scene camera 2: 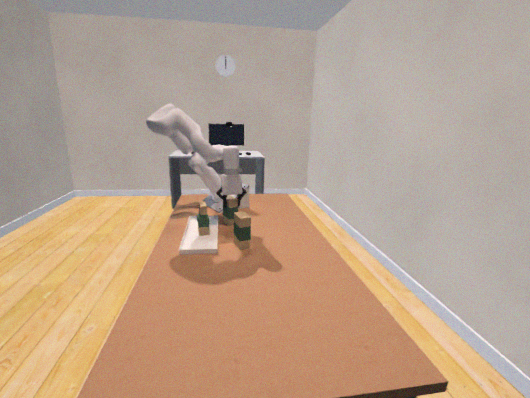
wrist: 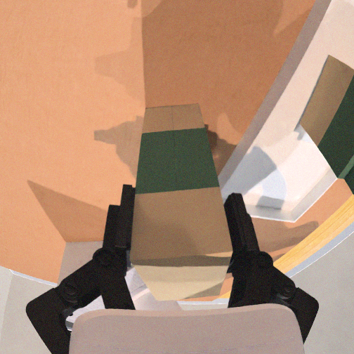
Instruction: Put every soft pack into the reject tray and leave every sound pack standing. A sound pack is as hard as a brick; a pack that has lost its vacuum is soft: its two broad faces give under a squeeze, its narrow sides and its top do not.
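Frame: origin at the arm's base, x right, y ahead, z up, level; metres.
Seen in the pictures: gripper, fingertip midpoint: (scene camera 2: 231, 207); arm's base, origin of the base link: (scene camera 2: 221, 194).
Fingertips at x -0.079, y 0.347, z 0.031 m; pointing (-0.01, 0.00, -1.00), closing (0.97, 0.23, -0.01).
Offsets run from my fingertips to a thing's top centre. Level surfaces: height alone.
My gripper (scene camera 2: 231, 200) (wrist: 179, 203) points down and is shut on the upper part of a brown pack with a green band @(dz -0.016, dx +0.021, dy -0.016 m) (scene camera 2: 230, 213) (wrist: 177, 160). One finger is at each side of this pack, which is upright with its foot at the table. A second brown and green pack @(dz -0.016, dx -0.042, dy +0.244 m) (scene camera 2: 242, 232) stands on the table nearer scene camera 2. A third such pack @(dz -0.013, dx +0.142, dy +0.101 m) (scene camera 2: 203, 222) (wrist: 339, 131) is upright in the white reject tray @(dz -0.075, dx +0.137, dy +0.119 m) (scene camera 2: 192, 247) (wrist: 267, 212). The frames do not show whether the held pack's faces give.
The brown table @(dz -0.097 m) (scene camera 2: 260, 310) (wrist: 55, 100) runs toward scene camera 2. The tray lies beside the held pack, at the left in the scene view and the right in the wrist view. A desk with a monitor (scene camera 2: 226, 134) stands behind the arm.
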